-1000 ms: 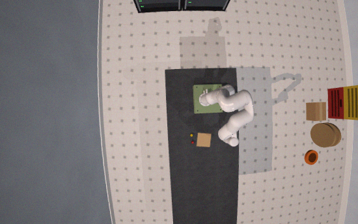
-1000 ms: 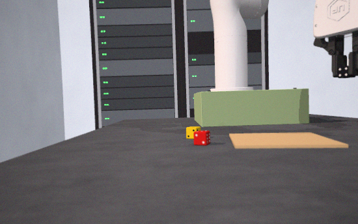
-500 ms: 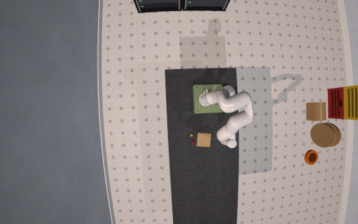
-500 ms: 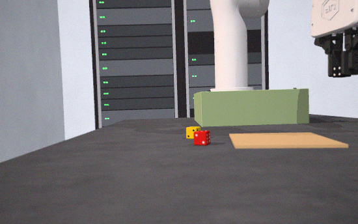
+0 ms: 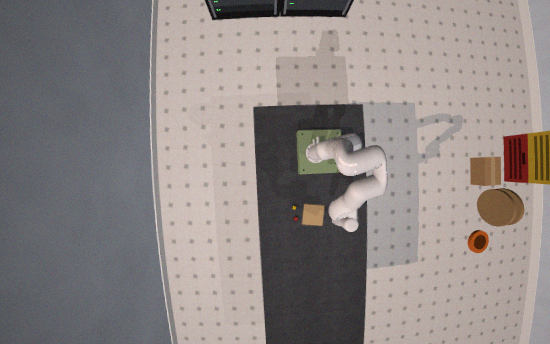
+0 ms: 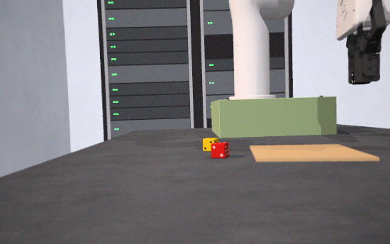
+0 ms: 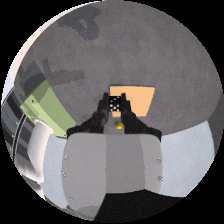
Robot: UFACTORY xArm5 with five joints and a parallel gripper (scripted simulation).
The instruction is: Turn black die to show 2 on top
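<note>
Right now my hand is 4 cm short of the tan mat, 11 cm to the left of it and 12 cm above it. Round my hand: red die 5 cm ahead, 23 cm to the right, 11 cm below; then yellow die 3 cm behind, 23 cm to the right, 11 cm below; then black die 1 cm below.
</note>
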